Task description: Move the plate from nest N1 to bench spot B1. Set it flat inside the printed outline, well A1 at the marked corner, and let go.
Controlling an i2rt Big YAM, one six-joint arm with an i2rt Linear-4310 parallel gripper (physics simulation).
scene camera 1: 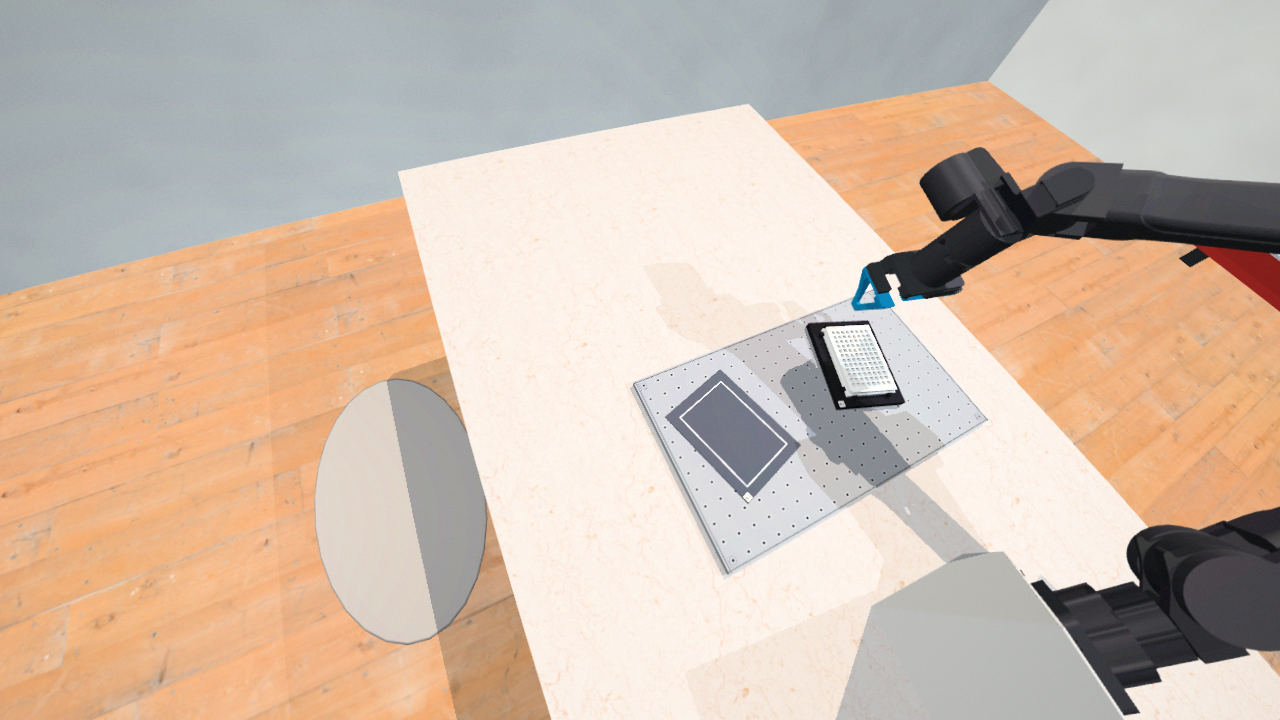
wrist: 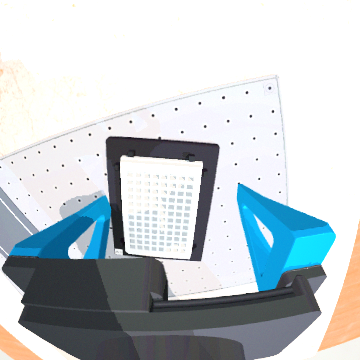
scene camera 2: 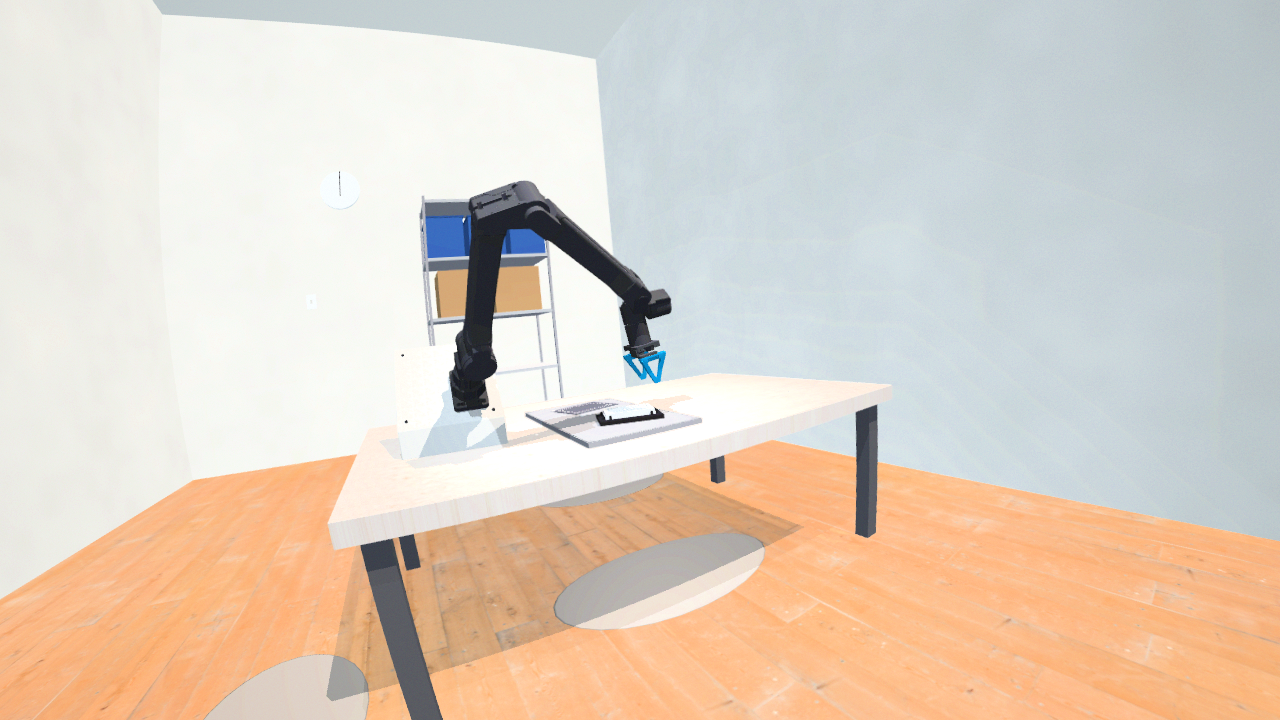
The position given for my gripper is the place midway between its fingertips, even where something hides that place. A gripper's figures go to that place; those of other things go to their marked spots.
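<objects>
My gripper point(scene camera 1: 877, 302), 74 cm from the lens. Printed outline B1 point(scene camera 1: 744, 444), 62 cm from the lens. White well plate point(scene camera 1: 861, 368), 75 cm from the lens. Marked spots on white well plate and printed outline B1, 25 cm apart.
</objects>
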